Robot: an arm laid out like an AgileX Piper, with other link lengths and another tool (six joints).
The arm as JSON. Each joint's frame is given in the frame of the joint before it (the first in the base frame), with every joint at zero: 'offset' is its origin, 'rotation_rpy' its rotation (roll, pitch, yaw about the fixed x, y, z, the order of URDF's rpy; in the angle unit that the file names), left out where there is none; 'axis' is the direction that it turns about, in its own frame. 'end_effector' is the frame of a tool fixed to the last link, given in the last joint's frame.
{
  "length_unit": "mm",
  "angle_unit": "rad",
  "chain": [
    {
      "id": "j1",
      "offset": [
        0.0,
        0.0,
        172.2
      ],
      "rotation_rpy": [
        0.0,
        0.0,
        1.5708
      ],
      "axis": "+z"
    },
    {
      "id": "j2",
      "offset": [
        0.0,
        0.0,
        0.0
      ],
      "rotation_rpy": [
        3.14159,
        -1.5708,
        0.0
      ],
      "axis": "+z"
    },
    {
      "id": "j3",
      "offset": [
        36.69,
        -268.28,
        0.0
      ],
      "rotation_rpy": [
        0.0,
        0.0,
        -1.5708
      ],
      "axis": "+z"
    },
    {
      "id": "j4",
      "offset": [
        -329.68,
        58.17,
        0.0
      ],
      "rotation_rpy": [
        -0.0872,
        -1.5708,
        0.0
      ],
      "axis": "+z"
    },
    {
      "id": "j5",
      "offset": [
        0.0,
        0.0,
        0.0
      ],
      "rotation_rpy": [
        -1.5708,
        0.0,
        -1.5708
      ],
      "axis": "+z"
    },
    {
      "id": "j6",
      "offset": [
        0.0,
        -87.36,
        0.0
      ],
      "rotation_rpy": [
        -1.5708,
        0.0,
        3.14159
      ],
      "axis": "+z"
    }
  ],
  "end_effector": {
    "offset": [
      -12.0,
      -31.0,
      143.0
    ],
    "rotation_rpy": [
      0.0,
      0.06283,
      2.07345
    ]
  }
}
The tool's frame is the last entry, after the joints.
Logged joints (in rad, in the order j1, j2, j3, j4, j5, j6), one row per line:
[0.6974, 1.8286, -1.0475, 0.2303, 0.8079, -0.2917]
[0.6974, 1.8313, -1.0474, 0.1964, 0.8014, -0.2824]
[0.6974, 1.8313, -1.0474, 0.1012, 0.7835, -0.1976]
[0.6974, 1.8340, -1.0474, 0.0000, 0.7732, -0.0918]
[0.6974, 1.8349, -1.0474, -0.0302, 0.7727, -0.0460]
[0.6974, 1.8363, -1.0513, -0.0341, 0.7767, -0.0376]
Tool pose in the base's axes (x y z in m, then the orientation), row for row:
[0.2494, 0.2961, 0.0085, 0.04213, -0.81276, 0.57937, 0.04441]
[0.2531, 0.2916, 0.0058, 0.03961, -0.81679, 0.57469, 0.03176]
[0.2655, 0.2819, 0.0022, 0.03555, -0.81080, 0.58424, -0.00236]
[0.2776, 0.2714, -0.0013, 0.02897, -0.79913, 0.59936, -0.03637]
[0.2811, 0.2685, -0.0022, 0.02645, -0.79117, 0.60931, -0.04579]
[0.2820, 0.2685, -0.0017, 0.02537, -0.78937, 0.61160, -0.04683]
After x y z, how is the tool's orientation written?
As a quaternion, w x y z.
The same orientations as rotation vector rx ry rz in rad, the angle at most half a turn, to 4 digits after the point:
[-2.4871, 1.7729, 0.1359]
[-2.5033, 1.7613, 0.0973]
[-2.4911, 1.7950, -0.0073]
[-2.4653, 1.8490, -0.1122]
[-2.4445, 1.8826, -0.1415]
[-2.4406, 1.8910, -0.1448]

